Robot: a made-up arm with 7 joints. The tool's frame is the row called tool.
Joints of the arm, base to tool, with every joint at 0 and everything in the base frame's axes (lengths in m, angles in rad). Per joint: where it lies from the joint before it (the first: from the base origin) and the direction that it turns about. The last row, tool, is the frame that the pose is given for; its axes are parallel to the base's.
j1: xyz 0 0 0.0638 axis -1 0 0
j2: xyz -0.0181 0.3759 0.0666 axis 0 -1 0
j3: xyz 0.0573 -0.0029 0.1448 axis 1 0 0
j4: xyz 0.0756 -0.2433 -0.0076 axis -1 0 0
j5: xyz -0.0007 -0.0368 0.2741 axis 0 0 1
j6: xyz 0.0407 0.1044 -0.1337 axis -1 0 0
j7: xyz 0.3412 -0.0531 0.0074 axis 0 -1 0
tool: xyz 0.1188 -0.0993 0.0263
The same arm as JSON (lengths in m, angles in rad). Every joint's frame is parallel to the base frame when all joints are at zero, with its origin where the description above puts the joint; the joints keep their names.
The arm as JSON. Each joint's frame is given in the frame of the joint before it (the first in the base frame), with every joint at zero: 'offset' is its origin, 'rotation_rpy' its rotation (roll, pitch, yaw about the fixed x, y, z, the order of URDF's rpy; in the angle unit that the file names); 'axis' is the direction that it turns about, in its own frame. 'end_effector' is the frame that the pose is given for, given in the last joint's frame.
{"length_unit": "m", "angle_unit": "rad", "chain": [{"id": "j1", "offset": [0.0, 0.0, 0.0638], "rotation_rpy": [0.0, 0.0, 0.0], "axis": "-x"}, {"id": "j2", "offset": [-0.0181, 0.3759, 0.0666], "rotation_rpy": [0.0, 0.0, 0.0], "axis": "-y"}, {"id": "j3", "offset": [0.0573, -0.0029, 0.1448], "rotation_rpy": [0.0, 0.0, 0.0], "axis": "+x"}, {"id": "j4", "offset": [0.0756, -0.2433, -0.0076], "rotation_rpy": [0.0, 0.0, 0.0], "axis": "-x"}, {"id": "j5", "offset": [-0.0007, -0.0368, 0.2741], "rotation_rpy": [0.0, 0.0, 0.0], "axis": "+z"}, {"id": "j6", "offset": [0.0407, 0.1044, -0.1337], "rotation_rpy": [0.0, 0.0, 0.0], "axis": "-x"}, {"id": "j7", "offset": [0.3412, -0.0531, 0.0074], "rotation_rpy": [0.0, 0.0, 0.0], "axis": "-y"}], "end_effector": {"offset": [0.1188, -0.0993, 0.0263], "rotation_rpy": [0.0, 0.0, 0.0]}}
